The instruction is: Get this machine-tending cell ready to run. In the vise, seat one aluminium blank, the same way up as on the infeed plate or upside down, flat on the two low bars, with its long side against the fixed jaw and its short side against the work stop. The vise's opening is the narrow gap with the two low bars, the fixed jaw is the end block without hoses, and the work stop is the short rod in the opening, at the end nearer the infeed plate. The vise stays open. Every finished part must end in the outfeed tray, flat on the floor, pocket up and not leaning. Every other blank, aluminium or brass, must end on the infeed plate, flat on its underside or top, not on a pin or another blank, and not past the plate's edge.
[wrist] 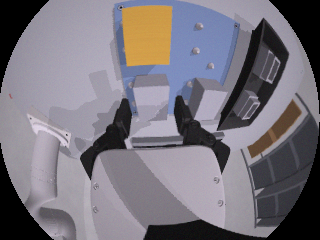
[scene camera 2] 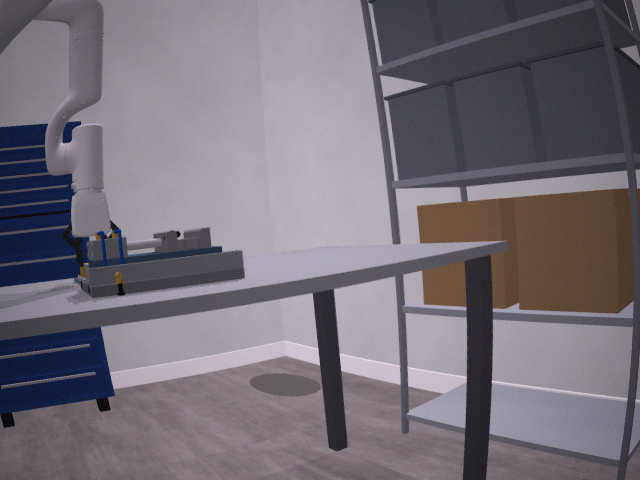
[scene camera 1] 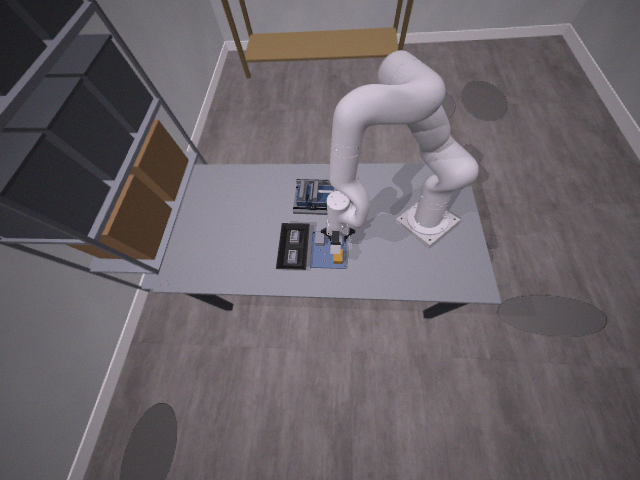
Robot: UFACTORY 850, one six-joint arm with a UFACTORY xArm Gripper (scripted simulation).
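Observation:
The gripper is visible in the pictures, the wrist view among them. A brass blank is visible in the pictures as well.

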